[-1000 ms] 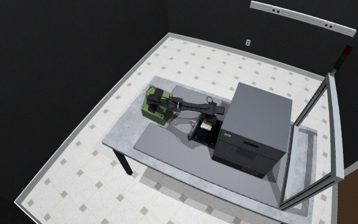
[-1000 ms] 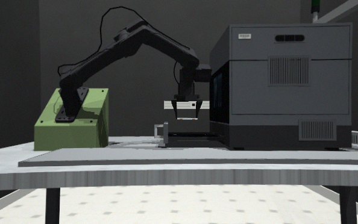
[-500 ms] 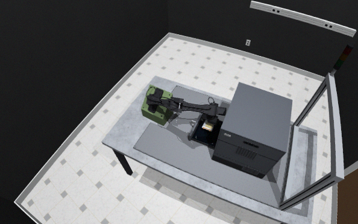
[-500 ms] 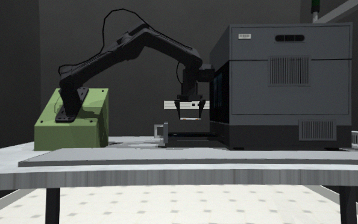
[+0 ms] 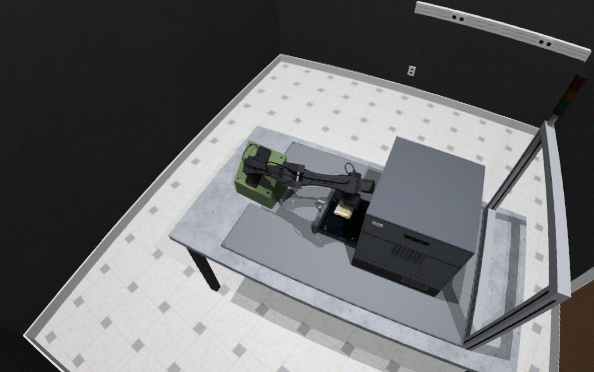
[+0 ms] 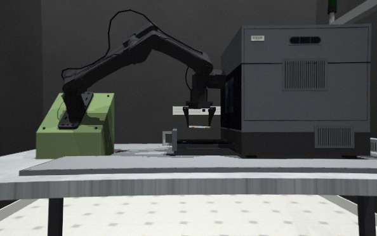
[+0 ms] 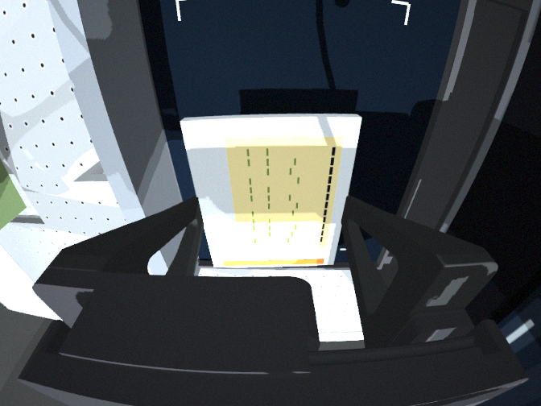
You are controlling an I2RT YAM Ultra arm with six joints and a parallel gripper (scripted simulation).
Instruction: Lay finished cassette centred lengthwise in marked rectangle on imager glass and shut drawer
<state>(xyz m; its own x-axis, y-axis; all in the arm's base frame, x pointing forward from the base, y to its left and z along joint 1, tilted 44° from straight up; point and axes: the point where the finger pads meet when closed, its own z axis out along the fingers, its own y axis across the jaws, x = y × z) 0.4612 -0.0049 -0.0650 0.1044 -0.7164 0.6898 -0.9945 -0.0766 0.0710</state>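
The imager drawer lies 20 mm ahead of my hand and 50 mm below it. The rest, counted from my hand: cassette (10 mm below).
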